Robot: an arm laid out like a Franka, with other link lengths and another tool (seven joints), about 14 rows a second.
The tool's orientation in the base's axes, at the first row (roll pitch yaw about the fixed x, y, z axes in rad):
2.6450, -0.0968, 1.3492
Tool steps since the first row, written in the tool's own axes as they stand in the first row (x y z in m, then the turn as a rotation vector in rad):
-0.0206, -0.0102, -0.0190, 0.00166, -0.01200, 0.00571
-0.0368, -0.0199, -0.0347, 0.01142, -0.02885, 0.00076
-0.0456, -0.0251, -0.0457, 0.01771, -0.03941, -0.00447
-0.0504, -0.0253, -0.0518, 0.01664, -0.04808, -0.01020
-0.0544, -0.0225, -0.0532, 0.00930, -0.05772, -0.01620
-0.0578, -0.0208, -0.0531, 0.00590, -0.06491, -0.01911
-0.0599, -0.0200, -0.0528, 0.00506, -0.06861, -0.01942
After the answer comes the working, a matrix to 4 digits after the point.
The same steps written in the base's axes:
-0.0223, -0.0172, 0.0098, -0.00705, 0.00435, -0.01053
-0.0417, -0.0302, 0.0174, -0.02159, 0.01794, -0.01324
-0.0533, -0.0373, 0.0237, -0.03169, 0.02668, -0.01306
-0.0575, -0.0418, 0.0285, -0.04204, 0.02783, -0.01227
-0.0567, -0.0463, 0.0306, -0.05472, 0.02313, -0.01230
-0.0559, -0.0500, 0.0310, -0.06297, 0.02160, -0.01349
-0.0556, -0.0522, 0.0309, -0.06644, 0.02168, -0.01505

The tool's axes in the first row as the columns of a matrix, in the base's axes (rounded; the answer above uses it unrounded):
0.2188, 0.8476, 0.4835
0.9710, -0.2382, -0.0218
0.0966, 0.4742, -0.8751

